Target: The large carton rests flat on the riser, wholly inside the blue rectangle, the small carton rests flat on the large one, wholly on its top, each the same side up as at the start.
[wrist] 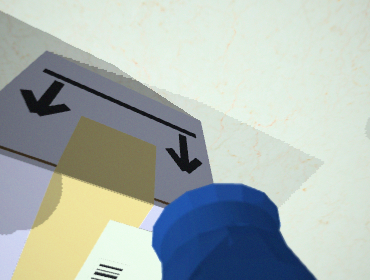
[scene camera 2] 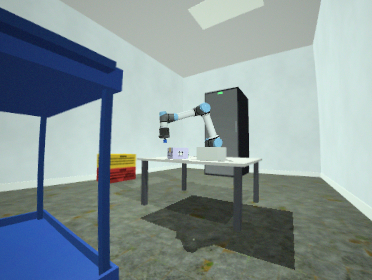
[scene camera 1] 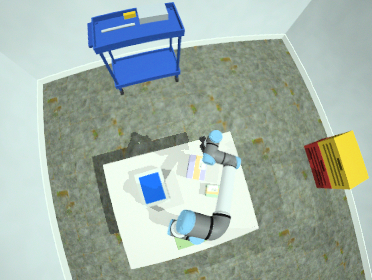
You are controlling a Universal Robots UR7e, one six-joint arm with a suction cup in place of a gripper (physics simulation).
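Note:
The large carton (scene camera 1: 191,168) (scene camera 2: 181,153) (wrist: 35,130), lilac with a yellow band and a white label, lies flat on the table, apart from the riser. The small carton (scene camera 1: 212,190), white, yellow and green, sits on the table near it; I cannot make it out in the second scene view. The pale riser (scene camera 1: 147,173) (scene camera 2: 211,154) stands to the left in the first scene view, its blue rectangle (scene camera 1: 152,188) uncovered. My gripper (scene camera 2: 165,141) (wrist: 217,205), a blue suction cup, hangs above the large carton with a gap below and holds nothing.
The white table (scene camera 1: 120,235) carries the arm's base on a green plate (scene camera 1: 183,243). The forearm reaches over the table's right side. A blue cart (scene camera 1: 140,40) (scene camera 2: 104,175), yellow and red crates (scene camera 1: 345,162) (scene camera 2: 116,167) and a dark cabinet (scene camera 2: 220,130) stand apart from the table.

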